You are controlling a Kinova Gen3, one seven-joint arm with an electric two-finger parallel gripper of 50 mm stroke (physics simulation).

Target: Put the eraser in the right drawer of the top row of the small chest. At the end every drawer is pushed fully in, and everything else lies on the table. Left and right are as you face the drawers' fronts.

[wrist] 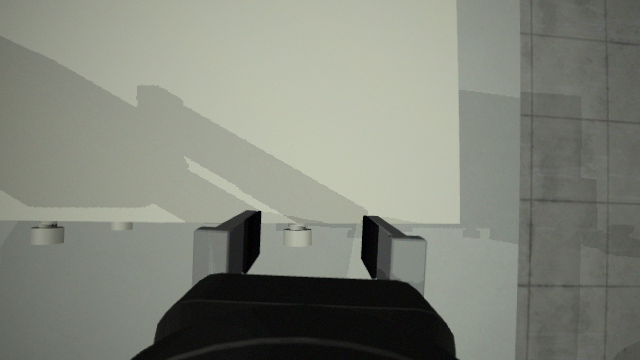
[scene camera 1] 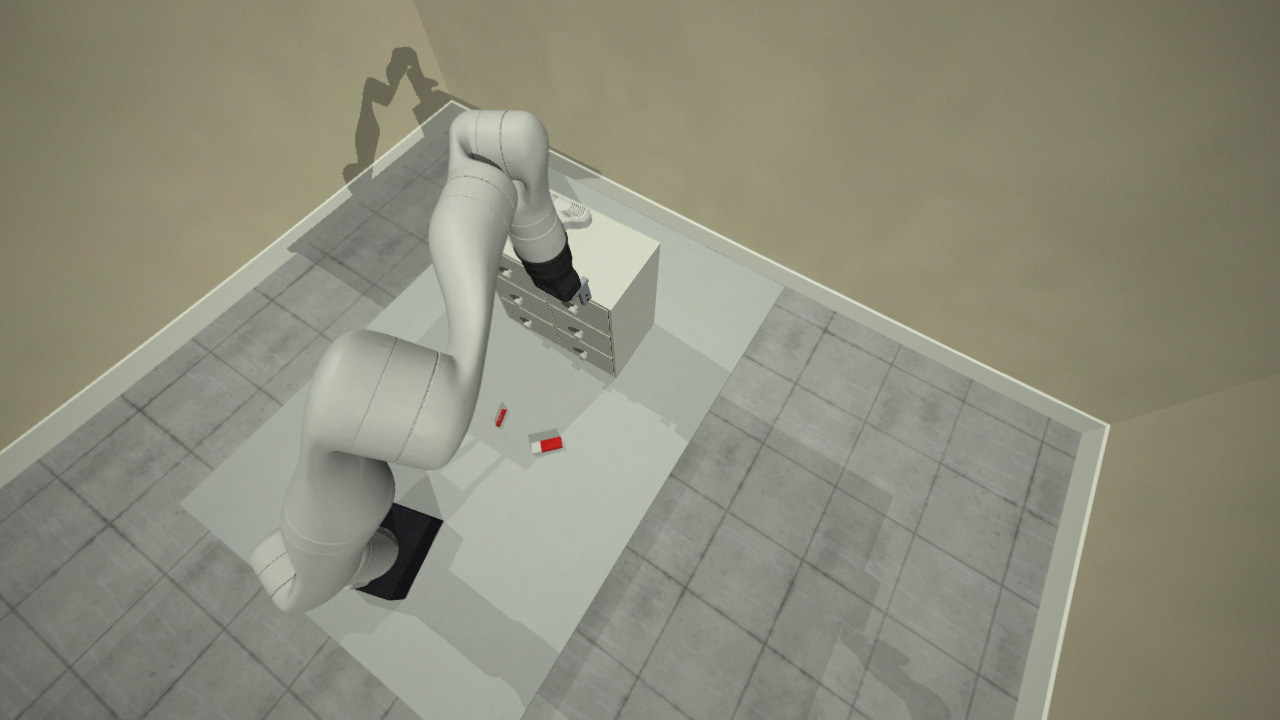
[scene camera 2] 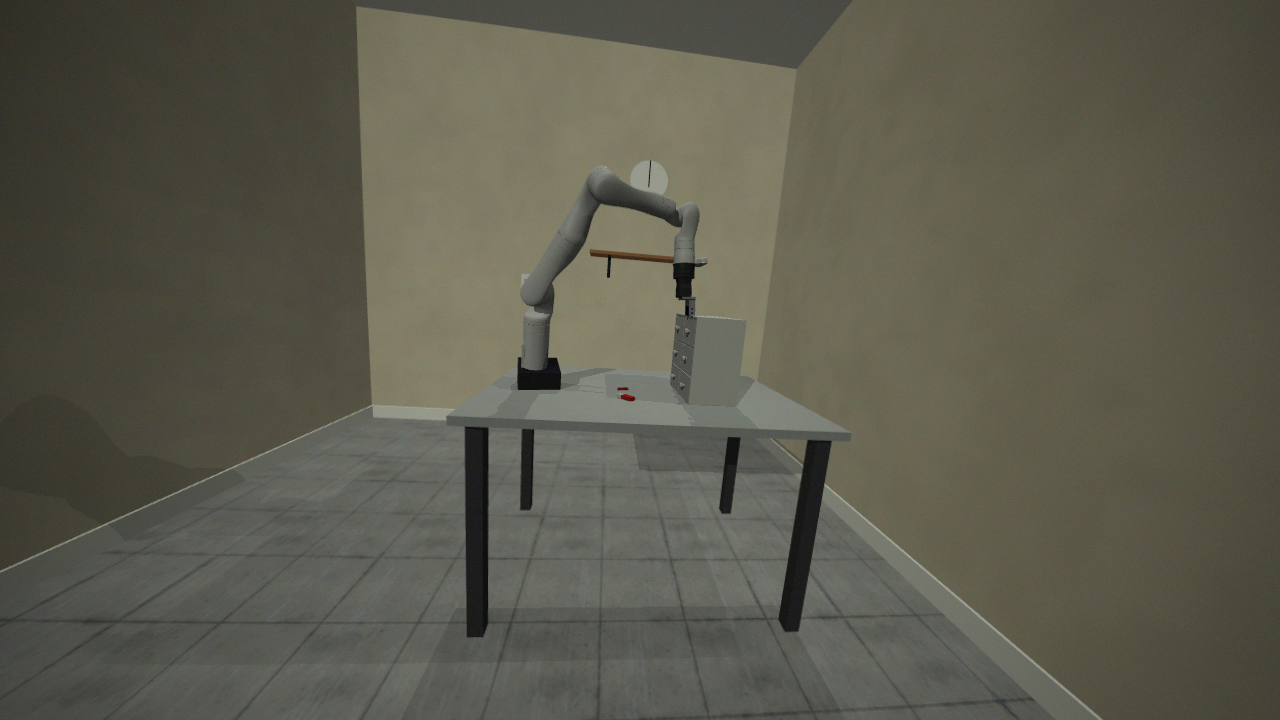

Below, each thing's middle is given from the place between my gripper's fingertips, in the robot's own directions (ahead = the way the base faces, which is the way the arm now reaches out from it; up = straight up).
Right now the small chest (scene camera 1: 621, 264) is 10 cm ahead of my hand, 8 cm to the left of it and 16 cm below it.
